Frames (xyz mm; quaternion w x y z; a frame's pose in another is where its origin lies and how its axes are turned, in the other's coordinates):
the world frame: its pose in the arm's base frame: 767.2 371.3 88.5 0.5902 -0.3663 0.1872 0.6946
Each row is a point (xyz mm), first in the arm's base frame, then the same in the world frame.
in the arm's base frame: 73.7 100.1 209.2
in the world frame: -249.0 706.2 91.7
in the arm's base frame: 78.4 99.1 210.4
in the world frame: -250.7 701.7 90.5
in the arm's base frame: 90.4 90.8 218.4
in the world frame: -262.6 690.8 86.6
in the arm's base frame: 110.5 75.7 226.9
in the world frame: -279.8 673.6 75.9
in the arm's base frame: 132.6 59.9 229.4
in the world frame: -293.2 655.7 60.3
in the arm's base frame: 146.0 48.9 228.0
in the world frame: -300.2 645.7 47.9
